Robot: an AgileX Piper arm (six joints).
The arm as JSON. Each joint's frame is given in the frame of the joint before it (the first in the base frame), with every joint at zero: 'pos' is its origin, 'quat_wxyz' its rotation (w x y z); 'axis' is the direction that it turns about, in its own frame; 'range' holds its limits. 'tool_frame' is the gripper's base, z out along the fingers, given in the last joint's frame.
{
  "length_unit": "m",
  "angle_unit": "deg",
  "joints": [
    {
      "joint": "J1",
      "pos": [
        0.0,
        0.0,
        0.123
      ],
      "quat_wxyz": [
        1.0,
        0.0,
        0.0,
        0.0
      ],
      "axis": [
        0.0,
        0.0,
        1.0
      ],
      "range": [
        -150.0,
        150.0
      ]
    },
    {
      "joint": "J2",
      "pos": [
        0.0,
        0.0,
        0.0
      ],
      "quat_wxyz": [
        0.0,
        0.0,
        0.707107,
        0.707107
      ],
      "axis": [
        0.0,
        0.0,
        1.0
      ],
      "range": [
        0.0,
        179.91
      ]
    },
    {
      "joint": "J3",
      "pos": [
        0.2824,
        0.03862,
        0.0
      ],
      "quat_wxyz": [
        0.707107,
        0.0,
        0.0,
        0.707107
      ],
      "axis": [
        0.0,
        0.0,
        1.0
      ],
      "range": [
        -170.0,
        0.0
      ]
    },
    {
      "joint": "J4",
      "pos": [
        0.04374,
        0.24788,
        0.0
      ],
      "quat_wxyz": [
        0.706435,
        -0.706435,
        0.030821,
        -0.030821
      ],
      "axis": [
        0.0,
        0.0,
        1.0
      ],
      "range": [
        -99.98,
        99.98
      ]
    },
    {
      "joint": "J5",
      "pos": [
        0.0,
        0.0,
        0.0
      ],
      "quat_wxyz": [
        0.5,
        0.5,
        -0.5,
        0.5
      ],
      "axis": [
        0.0,
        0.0,
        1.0
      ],
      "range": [
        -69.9,
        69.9
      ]
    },
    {
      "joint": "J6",
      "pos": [
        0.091,
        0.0,
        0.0
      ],
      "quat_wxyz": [
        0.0,
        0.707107,
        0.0,
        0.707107
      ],
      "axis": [
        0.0,
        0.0,
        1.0
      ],
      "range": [
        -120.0,
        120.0
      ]
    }
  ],
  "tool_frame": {
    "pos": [
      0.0,
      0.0,
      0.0
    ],
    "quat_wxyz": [
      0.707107,
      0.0,
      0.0,
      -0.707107
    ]
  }
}
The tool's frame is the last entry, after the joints.
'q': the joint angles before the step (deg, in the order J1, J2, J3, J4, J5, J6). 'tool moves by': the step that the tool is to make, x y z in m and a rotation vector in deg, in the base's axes. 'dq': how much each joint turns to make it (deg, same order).
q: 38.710 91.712 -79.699 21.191 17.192 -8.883
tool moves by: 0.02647 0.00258 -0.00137 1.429 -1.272 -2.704
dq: -1.931 4.301 -4.333 0.443 -1.985 0.000
